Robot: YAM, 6 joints.
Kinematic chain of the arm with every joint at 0, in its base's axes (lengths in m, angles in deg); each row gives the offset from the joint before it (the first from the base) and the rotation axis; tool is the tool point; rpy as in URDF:
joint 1: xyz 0 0 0.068 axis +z
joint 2: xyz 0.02 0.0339 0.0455 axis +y
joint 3: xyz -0.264 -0.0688 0 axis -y
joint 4: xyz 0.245 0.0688 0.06 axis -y
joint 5: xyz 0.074 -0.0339 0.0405 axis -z
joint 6: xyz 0.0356 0 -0.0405 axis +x
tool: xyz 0 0 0 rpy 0 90 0
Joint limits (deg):
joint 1: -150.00..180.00
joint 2: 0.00..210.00
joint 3: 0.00..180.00
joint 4: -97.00..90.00
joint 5: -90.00..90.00
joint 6: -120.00..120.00
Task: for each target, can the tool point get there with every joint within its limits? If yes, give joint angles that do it. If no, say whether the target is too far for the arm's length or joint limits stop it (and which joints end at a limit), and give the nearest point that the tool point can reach.
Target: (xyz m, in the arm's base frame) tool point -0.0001 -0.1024 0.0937
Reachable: yes | joints -92.21 88.70 23.22 -62.92 -6.18 59.71
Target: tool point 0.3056 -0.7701 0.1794
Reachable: no: too far | nearest point 0.2375 -0.5984 0.1643 | short by 0.185 m
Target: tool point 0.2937 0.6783 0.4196
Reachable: no: too far | nearest point 0.2368 0.5468 0.3586 | short by 0.156 m
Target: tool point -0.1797 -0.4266 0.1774
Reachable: yes | joints -108.85 140.26 122.70 -80.75 64.98 85.82
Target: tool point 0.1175 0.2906 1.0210
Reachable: no: too far | nearest point 0.0797 0.1971 0.7090 | short by 0.328 m
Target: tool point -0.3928 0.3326 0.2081
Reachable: yes | joints 141.61 139.58 130.40 -57.34 28.11 -45.63
